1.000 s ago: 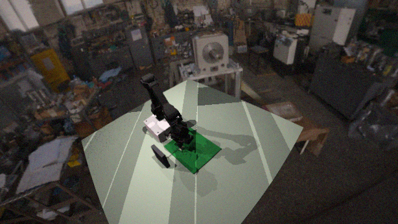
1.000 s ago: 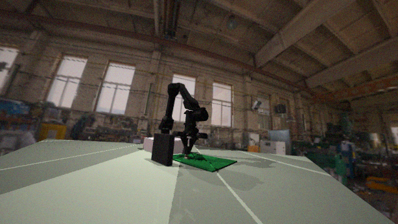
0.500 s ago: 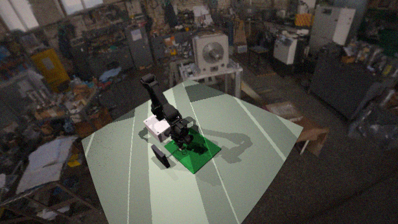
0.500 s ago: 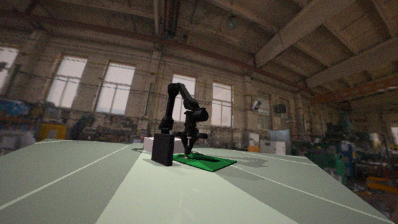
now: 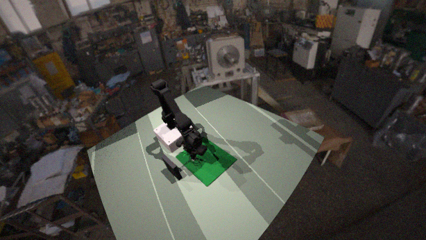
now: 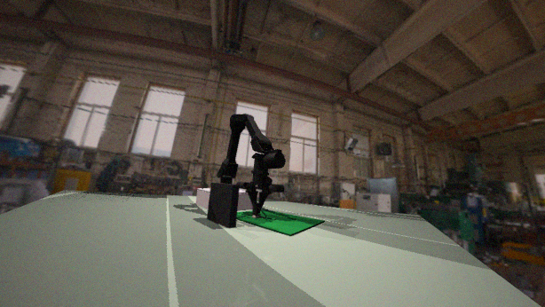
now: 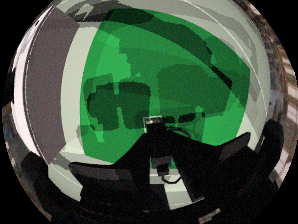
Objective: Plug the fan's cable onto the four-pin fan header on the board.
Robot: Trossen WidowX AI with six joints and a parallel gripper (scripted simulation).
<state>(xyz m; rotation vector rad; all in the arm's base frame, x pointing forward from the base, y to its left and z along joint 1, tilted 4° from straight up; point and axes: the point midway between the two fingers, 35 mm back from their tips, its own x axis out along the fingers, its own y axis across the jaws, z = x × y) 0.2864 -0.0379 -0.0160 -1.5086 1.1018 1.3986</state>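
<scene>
Right now my gripper tip is 50 mm short of the green board, 40 mm to the right of it and 40 mm above it. The rest, counted from my gripper tip: dark plug: 10 mm to the right, 10 mm above; black fan: 150 mm to the right, 30 mm above.
</scene>
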